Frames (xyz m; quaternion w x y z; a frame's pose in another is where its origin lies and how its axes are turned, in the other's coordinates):
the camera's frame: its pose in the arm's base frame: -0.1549 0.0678 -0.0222 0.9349 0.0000 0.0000 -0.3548
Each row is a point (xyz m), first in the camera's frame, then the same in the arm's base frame.
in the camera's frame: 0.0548 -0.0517 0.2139
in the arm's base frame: -0.1482 -0.0072 0.1917
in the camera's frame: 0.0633 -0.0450 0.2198
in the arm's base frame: -0.1374 -0.0079 0.1976
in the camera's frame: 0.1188 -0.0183 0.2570
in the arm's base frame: -0.0782 -0.0247 0.2348
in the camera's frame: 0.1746 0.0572 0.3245
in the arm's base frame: 0.0137 -0.0052 0.3023
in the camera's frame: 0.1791 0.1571 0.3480
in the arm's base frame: 0.0833 0.0665 0.3258
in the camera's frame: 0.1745 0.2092 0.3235
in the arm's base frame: 0.1145 0.1086 0.3013
